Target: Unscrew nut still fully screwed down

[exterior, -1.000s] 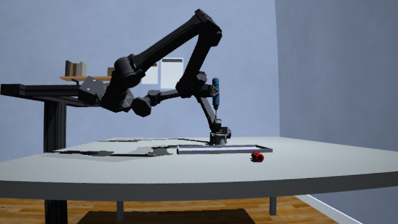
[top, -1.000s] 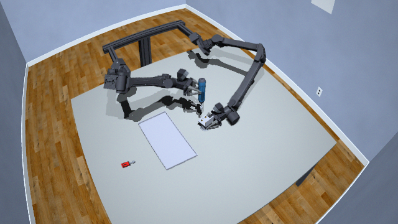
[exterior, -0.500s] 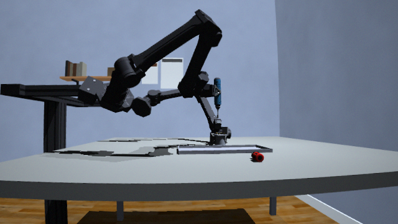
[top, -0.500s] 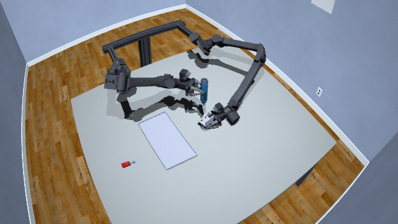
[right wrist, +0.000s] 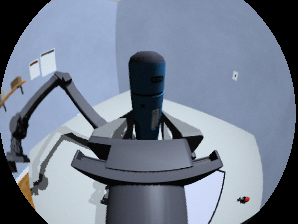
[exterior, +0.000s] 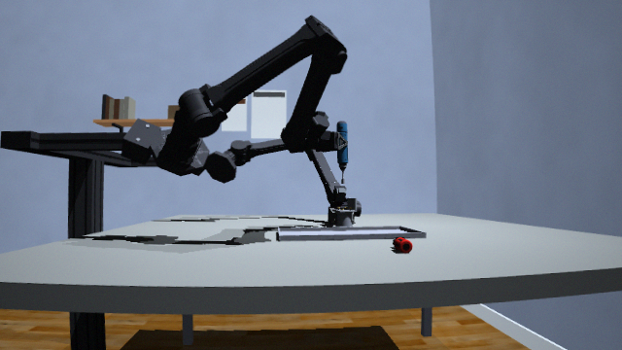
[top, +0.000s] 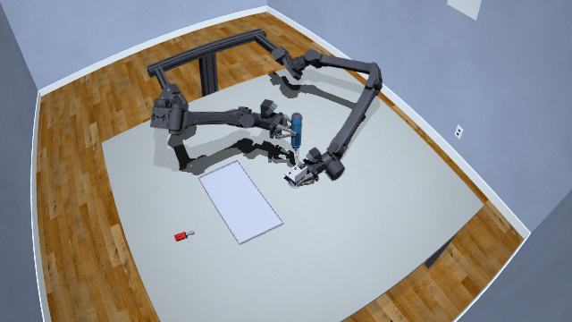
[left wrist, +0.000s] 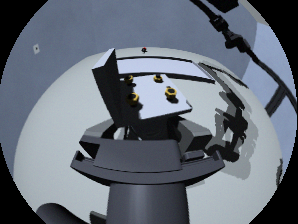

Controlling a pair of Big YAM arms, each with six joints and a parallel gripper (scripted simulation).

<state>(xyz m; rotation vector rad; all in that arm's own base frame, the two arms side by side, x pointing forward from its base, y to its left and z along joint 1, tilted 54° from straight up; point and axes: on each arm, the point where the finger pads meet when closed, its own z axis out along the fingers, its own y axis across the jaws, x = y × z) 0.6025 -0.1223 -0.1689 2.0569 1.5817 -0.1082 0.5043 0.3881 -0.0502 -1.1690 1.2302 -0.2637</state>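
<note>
The bracket lies 50 mm above my left hand. The rest, counted from my left hand: red tool (590 mm to the right, 30 mm ahead, 10 mm below).
</note>
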